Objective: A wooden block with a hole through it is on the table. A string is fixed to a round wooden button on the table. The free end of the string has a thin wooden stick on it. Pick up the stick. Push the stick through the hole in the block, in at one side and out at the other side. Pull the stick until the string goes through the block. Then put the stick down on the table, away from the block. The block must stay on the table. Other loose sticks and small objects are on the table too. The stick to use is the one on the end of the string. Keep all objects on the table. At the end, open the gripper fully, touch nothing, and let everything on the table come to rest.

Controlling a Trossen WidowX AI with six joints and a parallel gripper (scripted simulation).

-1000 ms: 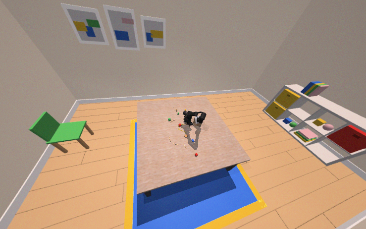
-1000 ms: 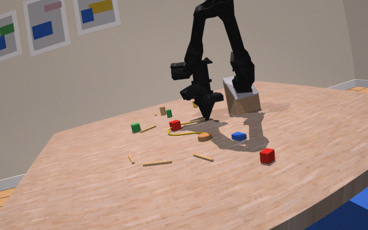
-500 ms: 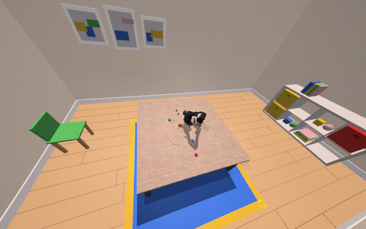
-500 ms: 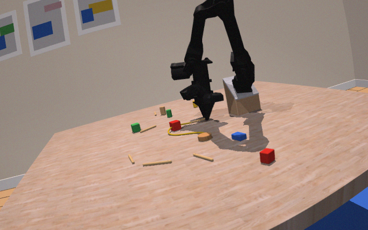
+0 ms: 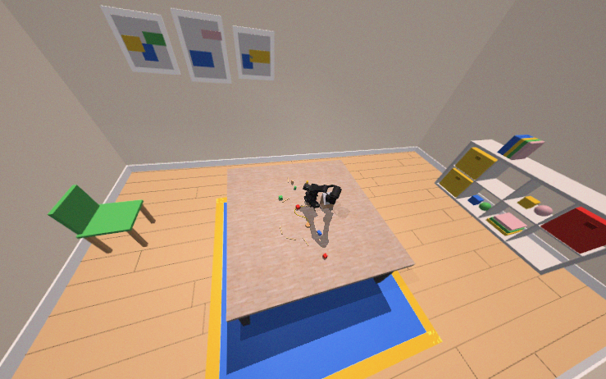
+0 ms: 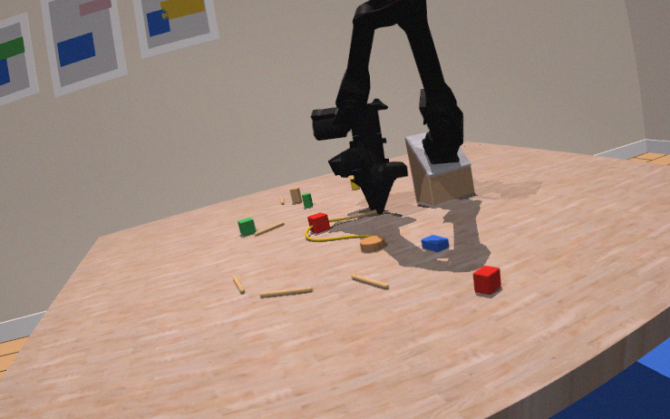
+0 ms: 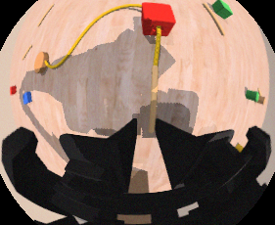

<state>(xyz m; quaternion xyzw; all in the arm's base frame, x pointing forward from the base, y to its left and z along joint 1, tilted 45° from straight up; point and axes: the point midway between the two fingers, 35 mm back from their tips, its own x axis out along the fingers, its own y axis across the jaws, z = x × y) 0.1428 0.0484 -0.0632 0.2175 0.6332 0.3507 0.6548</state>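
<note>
My gripper tip is 40 mm short of the thin wooden stick and 10 mm below it. Also, from my gripper tip: green cylinder 100 mm ahead, 220 mm to the right, 10 mm above; round wooden button 70 mm ahead, 200 mm to the left, 10 mm above; green cube 260 mm ahead, 110 mm to the right, 10 mm above.
</note>
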